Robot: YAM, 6 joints.
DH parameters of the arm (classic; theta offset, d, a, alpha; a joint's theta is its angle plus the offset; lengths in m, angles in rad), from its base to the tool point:
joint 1: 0 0.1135 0.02 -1.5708
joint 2: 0 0 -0.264 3.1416
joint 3: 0.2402 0 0.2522 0
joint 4: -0.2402 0 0.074 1.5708
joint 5: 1.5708 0 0 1.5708
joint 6: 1.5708 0.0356 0 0
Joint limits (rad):
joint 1: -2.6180..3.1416
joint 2: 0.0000..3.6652
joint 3: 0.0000..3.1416
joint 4: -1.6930..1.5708
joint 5: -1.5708..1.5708
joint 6: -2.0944..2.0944
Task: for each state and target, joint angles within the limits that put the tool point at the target. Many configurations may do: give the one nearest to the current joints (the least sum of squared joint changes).
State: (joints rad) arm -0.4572 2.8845 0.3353 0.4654 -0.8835 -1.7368
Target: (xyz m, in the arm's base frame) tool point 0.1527 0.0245 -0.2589
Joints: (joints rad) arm -0.0126 3.3328 1.0556 0.5686 -0.8363 -1.7368
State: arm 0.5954 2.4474 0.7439 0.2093 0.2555 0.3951
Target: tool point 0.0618 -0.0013 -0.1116
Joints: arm 0.2144 2.9115 0.4786 0.1454 0.4168 0.3951
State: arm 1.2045 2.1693 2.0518 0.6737 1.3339 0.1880
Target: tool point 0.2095 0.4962 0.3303
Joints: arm 1.2346 2.3610 2.1143 0.6447 1.2757 0.1880
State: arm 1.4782 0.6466 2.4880 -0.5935 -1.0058 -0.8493
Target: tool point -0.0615 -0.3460 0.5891
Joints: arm 1.4675 0.7653 2.7748 -0.2167 -0.7984 -0.8493
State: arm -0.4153 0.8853 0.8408 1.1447 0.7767 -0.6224
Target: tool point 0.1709 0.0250 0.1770
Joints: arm 0.2795 1.0045 0.0577 0.9908 0.7064 -0.6224
